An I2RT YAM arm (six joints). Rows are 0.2 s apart.
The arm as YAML. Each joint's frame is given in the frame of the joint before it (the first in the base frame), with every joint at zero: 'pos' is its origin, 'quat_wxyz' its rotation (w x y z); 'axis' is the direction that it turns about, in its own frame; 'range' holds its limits. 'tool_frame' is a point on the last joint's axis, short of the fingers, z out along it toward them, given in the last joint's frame.
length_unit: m
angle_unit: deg
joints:
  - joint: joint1
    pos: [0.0, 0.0, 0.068]
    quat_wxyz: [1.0, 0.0, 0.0, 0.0]
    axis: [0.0, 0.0, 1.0]
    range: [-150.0, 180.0]
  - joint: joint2
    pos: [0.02, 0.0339, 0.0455]
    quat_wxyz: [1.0, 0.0, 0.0, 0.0]
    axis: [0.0, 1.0, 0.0]
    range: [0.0, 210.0]
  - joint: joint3
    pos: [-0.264, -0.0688, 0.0]
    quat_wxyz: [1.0, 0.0, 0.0, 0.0]
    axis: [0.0, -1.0, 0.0]
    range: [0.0, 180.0]
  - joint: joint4
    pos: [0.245, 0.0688, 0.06]
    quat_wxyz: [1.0, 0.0, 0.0, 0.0]
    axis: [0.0, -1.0, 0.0]
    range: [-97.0, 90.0]
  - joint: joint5
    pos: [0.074, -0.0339, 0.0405]
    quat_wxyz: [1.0, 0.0, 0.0, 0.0]
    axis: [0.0, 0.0, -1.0]
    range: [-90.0, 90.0]
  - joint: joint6
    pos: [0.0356, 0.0, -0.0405]
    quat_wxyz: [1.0, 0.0, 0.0, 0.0]
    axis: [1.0, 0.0, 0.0]
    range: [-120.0, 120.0]
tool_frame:
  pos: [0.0, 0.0, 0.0]
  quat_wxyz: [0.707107, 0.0, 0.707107, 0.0]
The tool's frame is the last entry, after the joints.
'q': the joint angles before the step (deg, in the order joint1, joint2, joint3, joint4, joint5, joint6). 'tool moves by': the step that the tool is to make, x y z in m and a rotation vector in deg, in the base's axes. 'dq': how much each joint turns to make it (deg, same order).
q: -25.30 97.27 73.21 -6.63 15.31 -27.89
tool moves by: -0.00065 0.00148 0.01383 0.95 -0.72 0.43
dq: 0.08 -0.75 2.34 -3.06 -0.90 0.85
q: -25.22 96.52 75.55 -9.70 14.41 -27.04
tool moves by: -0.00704 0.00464 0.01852 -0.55 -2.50 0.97
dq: 0.08 -2.65 0.41 -0.58 -1.05 0.06
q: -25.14 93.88 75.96 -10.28 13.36 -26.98
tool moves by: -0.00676 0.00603 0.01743 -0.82 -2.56 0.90
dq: 0.33 -2.54 0.29 -0.17 -0.66 0.05
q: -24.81 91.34 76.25 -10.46 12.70 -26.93
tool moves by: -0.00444 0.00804 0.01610 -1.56 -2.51 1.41
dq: 0.81 -2.15 0.30 0.62 -0.40 -0.61
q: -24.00 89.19 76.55 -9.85 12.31 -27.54
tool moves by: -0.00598 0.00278 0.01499 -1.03 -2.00 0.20
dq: 0.00 -1.68 0.86 -0.25 -0.14 -0.19
